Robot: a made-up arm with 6 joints.
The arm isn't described. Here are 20 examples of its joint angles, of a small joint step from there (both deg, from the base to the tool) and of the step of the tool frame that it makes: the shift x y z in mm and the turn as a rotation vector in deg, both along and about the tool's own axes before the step.
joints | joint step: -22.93 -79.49 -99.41 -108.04 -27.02 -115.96 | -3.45 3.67 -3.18 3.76 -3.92 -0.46
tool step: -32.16 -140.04 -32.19 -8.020 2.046 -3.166
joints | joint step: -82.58 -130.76 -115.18 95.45 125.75 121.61 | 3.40 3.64 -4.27 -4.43 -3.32 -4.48
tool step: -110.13 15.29 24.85 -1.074 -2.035 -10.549
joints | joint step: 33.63 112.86 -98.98 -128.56 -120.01 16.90 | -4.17 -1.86 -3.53 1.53 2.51 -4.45
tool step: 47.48 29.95 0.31 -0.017 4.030 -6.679
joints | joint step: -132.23 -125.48 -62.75 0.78 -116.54 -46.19 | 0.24 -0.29 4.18 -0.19 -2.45 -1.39
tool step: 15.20 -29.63 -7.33 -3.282 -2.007 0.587
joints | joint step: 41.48 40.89 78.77 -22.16 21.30 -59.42 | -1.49 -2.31 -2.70 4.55 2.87 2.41
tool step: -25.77 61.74 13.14 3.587 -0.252 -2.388
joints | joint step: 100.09 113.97 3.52 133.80 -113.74 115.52 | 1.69 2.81 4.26 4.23 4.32 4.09
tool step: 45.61 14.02 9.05 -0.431 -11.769 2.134
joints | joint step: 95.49 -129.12 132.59 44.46 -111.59 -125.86 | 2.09 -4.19 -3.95 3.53 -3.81 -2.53
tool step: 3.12 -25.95 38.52 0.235 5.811 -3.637
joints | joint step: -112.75 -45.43 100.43 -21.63 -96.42 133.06 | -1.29 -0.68 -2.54 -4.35 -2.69 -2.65
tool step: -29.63 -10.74 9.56 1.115 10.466 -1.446
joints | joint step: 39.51 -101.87 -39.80 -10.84 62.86 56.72 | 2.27 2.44 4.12 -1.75 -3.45 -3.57
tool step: -50.18 1.54 -4.99 4.685 3.691 -1.374
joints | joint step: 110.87 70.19 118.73 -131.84 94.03 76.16 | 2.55 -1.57 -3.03 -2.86 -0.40 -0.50
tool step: 13.24 7.51 1.62 -1.862 -4.626 1.420
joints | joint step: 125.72 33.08 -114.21 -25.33 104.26 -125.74 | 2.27 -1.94 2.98 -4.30 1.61 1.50
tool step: -7.88 5.13 31.64 -0.765 -0.731 0.119
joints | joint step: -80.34 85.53 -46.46 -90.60 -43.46 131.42 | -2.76 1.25 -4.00 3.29 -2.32 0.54
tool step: -17.15 37.95 -9.67 0.451 -0.583 1.338
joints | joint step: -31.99 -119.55 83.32 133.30 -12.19 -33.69 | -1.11 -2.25 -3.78 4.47 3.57 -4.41
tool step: 1.58 -16.56 -12.10 1.674 2.979 -0.583
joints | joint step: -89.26 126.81 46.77 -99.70 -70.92 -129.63 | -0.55 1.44 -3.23 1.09 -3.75 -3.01
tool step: -16.89 -12.49 15.24 -1.035 4.379 -3.135
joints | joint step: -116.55 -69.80 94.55 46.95 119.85 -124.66 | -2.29 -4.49 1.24 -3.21 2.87 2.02
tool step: 63.09 45.30 19.43 0.296 -1.784 6.847
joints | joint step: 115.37 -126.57 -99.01 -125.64 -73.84 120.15 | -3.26 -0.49 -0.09 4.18 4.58 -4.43
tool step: -49.63 -12.53 23.58 -2.586 -1.977 1.492
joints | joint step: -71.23 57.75 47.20 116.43 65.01 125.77 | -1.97 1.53 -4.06 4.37 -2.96 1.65
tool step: 32.50 -11.11 -9.72 2.649 -1.429 0.593
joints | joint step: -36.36 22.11 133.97 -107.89 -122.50 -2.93 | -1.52 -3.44 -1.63 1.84 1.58 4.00
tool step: 35.06 25.85 33.70 3.507 -4.710 -2.566
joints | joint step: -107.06 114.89 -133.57 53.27 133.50 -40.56 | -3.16 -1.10 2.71 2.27 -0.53 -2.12
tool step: -39.09 -26.58 36.61 -3.281 8.465 0.047
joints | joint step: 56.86 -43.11 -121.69 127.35 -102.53 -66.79 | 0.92 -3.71 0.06 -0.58 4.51 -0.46
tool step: -45.00 58.43 24.49 5.310 -0.339 1.737
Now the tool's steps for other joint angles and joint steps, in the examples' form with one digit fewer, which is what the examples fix.
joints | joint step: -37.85 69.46 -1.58 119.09 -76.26 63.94 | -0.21 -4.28 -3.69 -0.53 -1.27 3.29
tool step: 4.2 -11.2 -40.0 -3.51 0.52 1.25
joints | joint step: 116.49 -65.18 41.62 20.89 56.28 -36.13 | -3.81 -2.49 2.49 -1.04 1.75 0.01
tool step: 20.9 109.0 -35.3 4.59 -1.16 -3.51
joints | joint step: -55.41 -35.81 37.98 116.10 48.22 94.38 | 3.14 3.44 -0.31 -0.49 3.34 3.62
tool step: 66.4 -2.4 21.8 -3.18 0.25 2.15
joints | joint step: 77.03 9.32 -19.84 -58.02 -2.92 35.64 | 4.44 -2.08 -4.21 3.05 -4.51 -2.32
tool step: -7.0 -52.5 22.5 6.37 3.06 3.41
